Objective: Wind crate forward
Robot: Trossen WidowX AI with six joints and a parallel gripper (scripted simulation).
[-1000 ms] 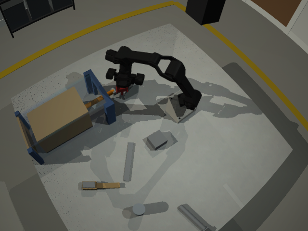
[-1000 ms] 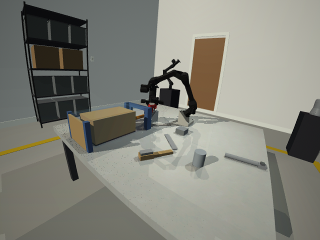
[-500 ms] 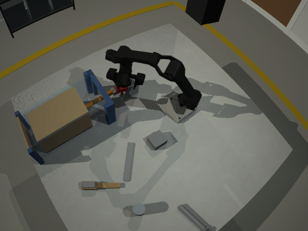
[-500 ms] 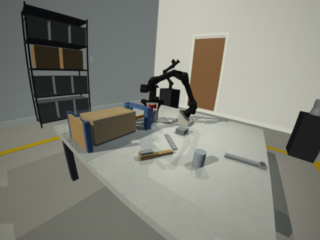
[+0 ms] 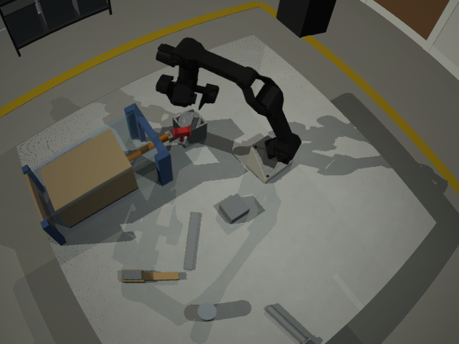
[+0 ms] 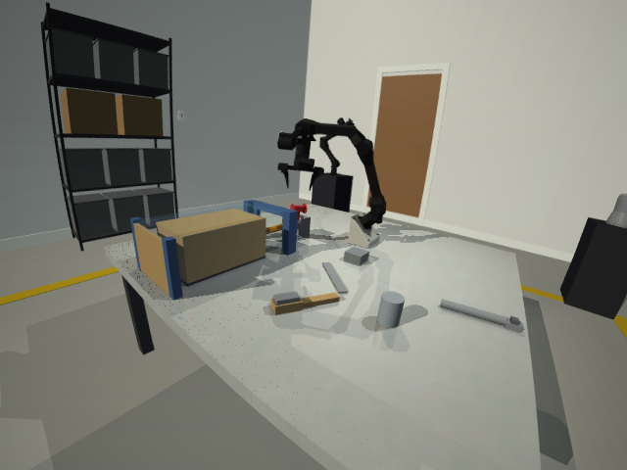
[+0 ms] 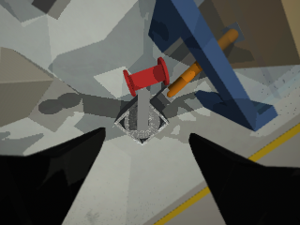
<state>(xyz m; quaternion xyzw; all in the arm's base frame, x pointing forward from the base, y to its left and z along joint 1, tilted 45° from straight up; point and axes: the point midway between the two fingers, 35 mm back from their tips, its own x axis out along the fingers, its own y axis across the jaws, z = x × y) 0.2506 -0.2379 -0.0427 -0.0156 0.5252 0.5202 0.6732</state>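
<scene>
Now: the red knob 8 cm below my gripper tip, 4 cm to the left of it and 4 cm ahead of it. The rest, counted from my gripper tip: grey winch: 19 cm below, 5 cm behind, 4 cm to the right; blue frame: 13 cm ahead, 11 cm below, 2 cm to the right; winch handle: 11 cm below, 1 cm to the left, 1 cm ahead.
</scene>
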